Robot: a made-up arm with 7 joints.
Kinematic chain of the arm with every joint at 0, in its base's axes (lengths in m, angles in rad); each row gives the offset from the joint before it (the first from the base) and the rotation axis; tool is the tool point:
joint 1: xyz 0 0 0.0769 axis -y
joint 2: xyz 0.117 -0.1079 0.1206 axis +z
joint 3: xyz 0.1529 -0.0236 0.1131 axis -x
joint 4: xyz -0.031 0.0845 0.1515 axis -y
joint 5: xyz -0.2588 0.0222 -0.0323 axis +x
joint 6: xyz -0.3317 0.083 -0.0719 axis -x
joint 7: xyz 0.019 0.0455 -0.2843 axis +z
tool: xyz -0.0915 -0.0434 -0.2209
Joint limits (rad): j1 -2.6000..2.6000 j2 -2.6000..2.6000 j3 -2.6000..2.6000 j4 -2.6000..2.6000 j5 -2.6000..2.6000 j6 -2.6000..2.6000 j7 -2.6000..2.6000
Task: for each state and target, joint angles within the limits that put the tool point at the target. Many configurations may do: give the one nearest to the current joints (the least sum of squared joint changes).
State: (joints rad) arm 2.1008 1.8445 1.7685 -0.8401 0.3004 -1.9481 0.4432
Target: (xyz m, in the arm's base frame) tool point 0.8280 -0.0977 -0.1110
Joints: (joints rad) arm 2.6000 1.8578 1.4847 -1.3397 0.5802 -1.7902 0.1505
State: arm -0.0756 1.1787 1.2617 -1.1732 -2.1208 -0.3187 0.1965
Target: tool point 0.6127 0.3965 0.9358
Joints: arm -0.5810 0.8924 0.9339 -1.5474 -2.3246 -0.1930 0.2043
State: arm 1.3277 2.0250 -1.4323 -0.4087 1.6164 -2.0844 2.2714
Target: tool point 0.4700 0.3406 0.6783
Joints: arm 0.9563 2.2005 -1.7200 -0.6029 1.7109 -2.1116 2.2748
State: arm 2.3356 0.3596 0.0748 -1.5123 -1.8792 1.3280 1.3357
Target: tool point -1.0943 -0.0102 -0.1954
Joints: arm 2.3546 0.2842 -0.0226 -1.4686 -1.7583 1.2488 1.4082
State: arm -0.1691 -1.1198 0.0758 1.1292 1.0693 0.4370 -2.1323
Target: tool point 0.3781 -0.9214 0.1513
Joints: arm 0.1427 -1.6623 -0.0948 1.8224 0.7042 0.7407 -2.2117
